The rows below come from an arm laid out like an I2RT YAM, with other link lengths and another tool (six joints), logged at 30 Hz.
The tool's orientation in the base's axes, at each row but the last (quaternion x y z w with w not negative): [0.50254, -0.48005, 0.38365, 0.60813]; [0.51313, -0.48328, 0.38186, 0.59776]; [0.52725, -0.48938, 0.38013, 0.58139]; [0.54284, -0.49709, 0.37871, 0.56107]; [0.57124, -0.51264, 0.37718, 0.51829]
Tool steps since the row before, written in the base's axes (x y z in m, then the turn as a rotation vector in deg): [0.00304, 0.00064, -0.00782, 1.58, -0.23, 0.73]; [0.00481, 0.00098, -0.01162, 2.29, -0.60, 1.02]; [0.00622, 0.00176, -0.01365, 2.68, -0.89, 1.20]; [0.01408, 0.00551, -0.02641, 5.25, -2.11, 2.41]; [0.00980, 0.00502, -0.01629, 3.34, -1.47, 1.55]
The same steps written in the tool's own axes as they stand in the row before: [-0.00685, -0.00466, -0.00150, 1.10, -1.37, -0.06]; [-0.01015, -0.00724, -0.00193, 1.57, -2.04, 0.17]; [-0.01193, -0.00898, -0.00230, 1.85, -2.42, 0.38]; [-0.02314, -0.01904, -0.00529, 3.73, -4.76, 1.11]; [-0.01479, -0.01260, -0.00300, 2.41, -3.04, 0.83]
